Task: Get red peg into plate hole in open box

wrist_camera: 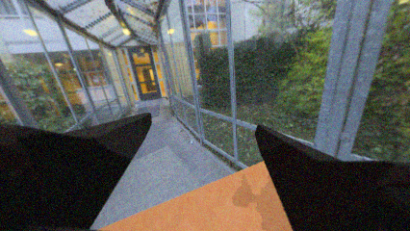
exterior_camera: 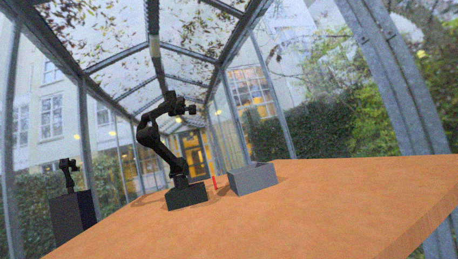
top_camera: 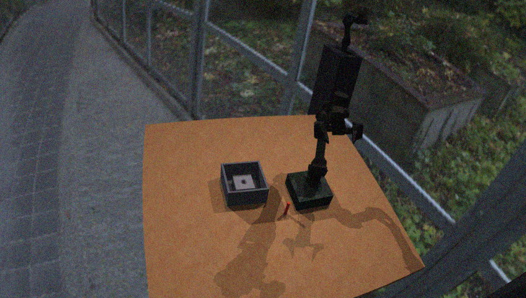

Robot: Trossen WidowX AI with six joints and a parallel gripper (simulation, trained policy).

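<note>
My gripper tip is 48 cm above the red peg, 12 cm to the left of it and 5 cm short of it. Round my gripper tip: grey box (50 cm below, 32 cm to the right, 19 cm ahead); then pale plate (48 cm below, 32 cm to the right, 19 cm ahead).
</note>
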